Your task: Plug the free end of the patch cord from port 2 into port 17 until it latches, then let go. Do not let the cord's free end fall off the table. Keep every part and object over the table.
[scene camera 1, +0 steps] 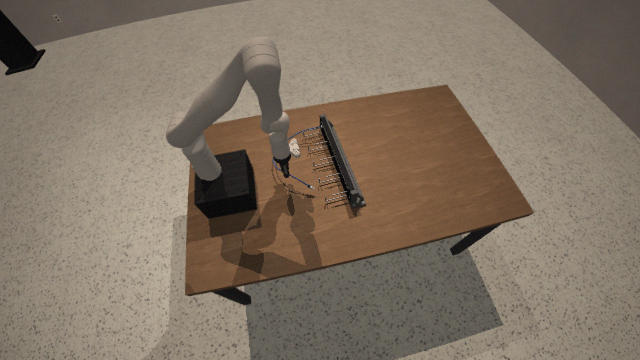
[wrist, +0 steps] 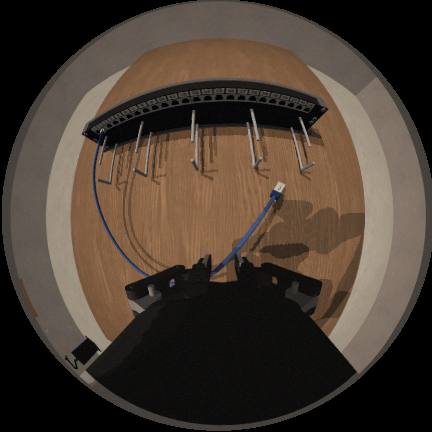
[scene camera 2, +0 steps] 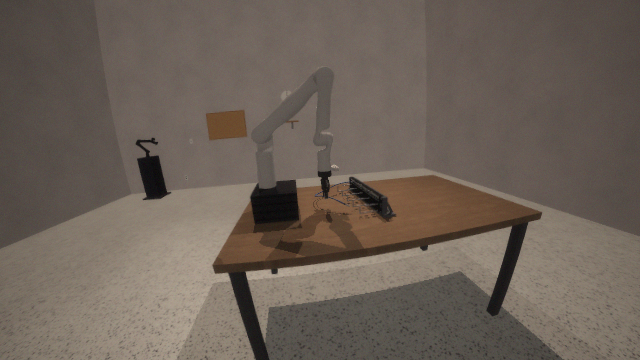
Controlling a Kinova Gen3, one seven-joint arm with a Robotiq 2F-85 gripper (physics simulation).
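Pixels of known places: gripper, between the fingertips: (scene camera 1: 286, 174) (wrist: 222, 260) (scene camera 2: 325, 197); arm's base, origin of its link: (scene camera 1: 211, 171) (scene camera 2: 268, 186).
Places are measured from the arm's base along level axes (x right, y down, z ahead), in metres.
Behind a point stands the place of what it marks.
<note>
The patch cord (scene camera 1: 301, 182) @(x 0.082, y 0.097, z 0.379 m) (wrist: 254, 225) @(x 0.067, y 0.091, z 0.364 m) is blue. One end sits in port 2 at the panel's far left in the wrist view. My gripper (scene camera 1: 286, 175) @(x 0.028, y 0.093, z 0.317 m) (scene camera 2: 325, 196) @(x 0.028, y 0.093, z 0.317 m) (wrist: 222, 260) @(x 0.028, y 0.093, z 0.317 m) points down, shut on the cord at mid-length. A gap shows beside the cord between the part-closed fingertips. The free plug (scene camera 1: 312, 187) @(x 0.116, y 0.112, z 0.422 m) (wrist: 279, 188) @(x 0.113, y 0.112, z 0.418 m) hangs above the table, apart from the panel and to the right of my fingers in the wrist view. The black patch panel (scene camera 1: 340, 155) @(x 0.008, y 0.059, z 0.580 m) (scene camera 2: 370, 194) @(x 0.083, y 0.081, z 0.565 m) (wrist: 225, 112) @(x 0.031, y 0.114, z 0.559 m) stands beyond it. Port 17's label is too small to read surely.
Thin metal guide rods (wrist: 251, 145) @(x 0.079, y 0.139, z 0.504 m) stick out in pairs from the panel's front, near the free plug. The black base block (scene camera 1: 225, 185) @(x 0.083, y 0.005, z 0.060 m) (scene camera 2: 275, 202) @(x 0.143, y 0.050, z 0.047 m) stands at the left of the wooden table (scene camera 1: 425, 150) @(x 0.009, y 0.157, z 1.043 m) (scene camera 2: 465, 210) @(x 0.298, y 0.157, z 1.035 m). The arm's shadow falls beside the cord.
</note>
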